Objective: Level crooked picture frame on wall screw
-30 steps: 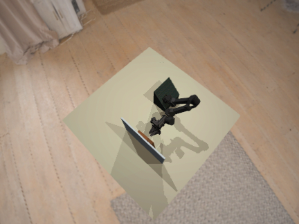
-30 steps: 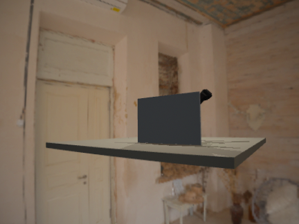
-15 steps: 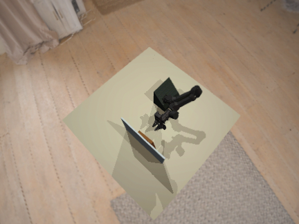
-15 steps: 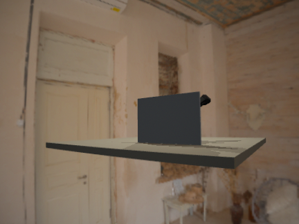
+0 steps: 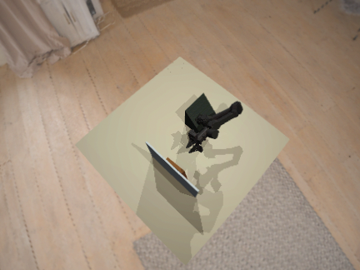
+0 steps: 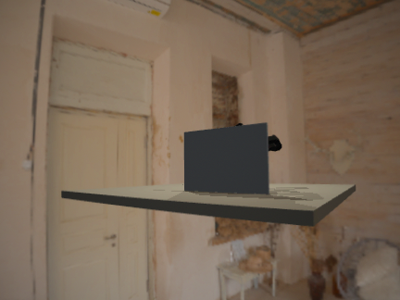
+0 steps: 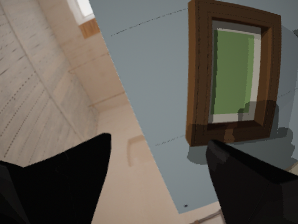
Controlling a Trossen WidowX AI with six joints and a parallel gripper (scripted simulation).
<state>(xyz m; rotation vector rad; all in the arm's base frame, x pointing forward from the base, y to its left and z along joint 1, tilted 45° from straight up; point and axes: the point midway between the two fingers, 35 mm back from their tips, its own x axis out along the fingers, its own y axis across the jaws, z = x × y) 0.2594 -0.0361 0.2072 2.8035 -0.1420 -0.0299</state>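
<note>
Right now my gripper tip is 140 mm short of the picture frame, 10 mm to the right of it and 110 mm above it. From my gripper tip the other things lie so: grey-blue wall panel: 150 mm ahead, 10 mm to the right, 120 mm below.
</note>
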